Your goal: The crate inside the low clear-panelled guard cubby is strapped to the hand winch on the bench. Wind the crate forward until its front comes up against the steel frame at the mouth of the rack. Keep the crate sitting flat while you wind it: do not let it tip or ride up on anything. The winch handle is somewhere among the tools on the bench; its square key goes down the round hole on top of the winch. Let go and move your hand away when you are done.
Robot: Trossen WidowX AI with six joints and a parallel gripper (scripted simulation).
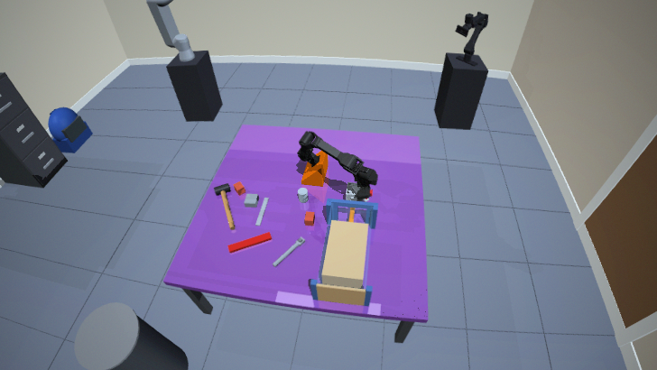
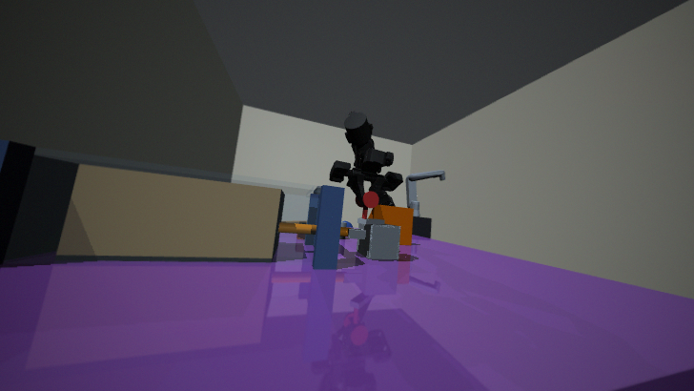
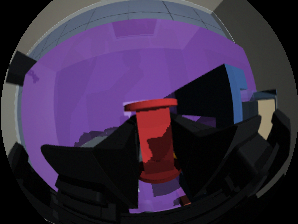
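Right now my gripper tip is 2 cm to the left of the red knob. From my gripper tip the other things lie so: grey bar: 59 cm to the right, 13 cm below, 4 cm ahead; grey winch: 10 cm below, 10 cm behind, 9 cm to the right; winch handle: 4 cm to the right, 3 cm below, 3 cm behind.
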